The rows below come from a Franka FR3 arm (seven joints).
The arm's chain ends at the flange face. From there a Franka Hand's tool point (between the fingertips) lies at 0.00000 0.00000 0.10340 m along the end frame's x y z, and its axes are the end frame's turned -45 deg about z.
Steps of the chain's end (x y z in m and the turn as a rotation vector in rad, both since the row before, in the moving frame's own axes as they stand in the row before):
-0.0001, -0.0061, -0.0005, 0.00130, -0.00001, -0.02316
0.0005, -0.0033, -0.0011, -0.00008, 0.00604, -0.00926
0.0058, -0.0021, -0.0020, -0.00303, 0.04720, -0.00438
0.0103, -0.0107, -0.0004, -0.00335, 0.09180, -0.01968
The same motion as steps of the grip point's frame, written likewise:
0.0043, -0.0045, -0.0005, 0.00093, 0.00091, -0.02316
0.0031, -0.0015, -0.0011, -0.00433, 0.00421, -0.00926
0.0088, 0.0063, -0.0021, -0.03552, 0.03123, -0.00438
0.0214, 0.0066, -0.0008, -0.06728, 0.06254, -0.01968

